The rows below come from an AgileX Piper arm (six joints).
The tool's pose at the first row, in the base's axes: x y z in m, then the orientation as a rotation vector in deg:
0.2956, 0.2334, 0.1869, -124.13, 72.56, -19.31
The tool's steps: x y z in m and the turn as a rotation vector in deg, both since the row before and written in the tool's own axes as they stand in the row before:
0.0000, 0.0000, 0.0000, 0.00, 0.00, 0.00
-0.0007, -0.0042, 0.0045, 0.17, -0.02, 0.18
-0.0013, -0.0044, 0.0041, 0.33, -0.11, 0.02
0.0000, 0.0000, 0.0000, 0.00, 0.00, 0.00
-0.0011, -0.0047, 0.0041, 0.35, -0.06, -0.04
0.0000, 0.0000, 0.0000, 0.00, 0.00, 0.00
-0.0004, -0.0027, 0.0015, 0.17, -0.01, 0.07
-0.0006, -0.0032, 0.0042, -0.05, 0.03, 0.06
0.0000, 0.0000, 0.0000, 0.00, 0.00, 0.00
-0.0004, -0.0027, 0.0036, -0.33, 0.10, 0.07
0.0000, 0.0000, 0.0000, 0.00, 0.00, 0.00
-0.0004, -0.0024, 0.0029, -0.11, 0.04, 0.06
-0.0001, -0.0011, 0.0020, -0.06, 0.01, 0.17
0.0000, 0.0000, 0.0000, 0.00, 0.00, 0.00
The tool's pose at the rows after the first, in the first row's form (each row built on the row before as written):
0.2956, 0.2334, 0.1869, -124.13, 72.56, -19.31
0.3004, 0.2372, 0.1860, -123.86, 72.66, -19.31
0.3049, 0.2414, 0.1856, -123.56, 72.48, -19.37
0.3049, 0.2414, 0.1856, -123.56, 72.48, -19.37
0.3097, 0.2456, 0.1854, -123.29, 72.26, -19.52
0.3097, 0.2456, 0.1854, -123.29, 72.26, -19.52
0.3121, 0.2475, 0.1859, -123.10, 72.25, -19.58
0.3161, 0.2507, 0.1847, -123.10, 72.35, -19.56
0.3161, 0.2507, 0.1847, -123.10, 72.35, -19.56
0.3196, 0.2534, 0.1836, -123.34, 72.62, -19.46
0.3196, 0.2534, 0.1836, -123.34, 72.62, -19.46
0.3225, 0.2557, 0.1829, -123.39, 72.75, -19.42
0.3242, 0.2569, 0.1820, -123.32, 72.96, -19.33
0.3242, 0.2569, 0.1820, -123.32, 72.96, -19.33

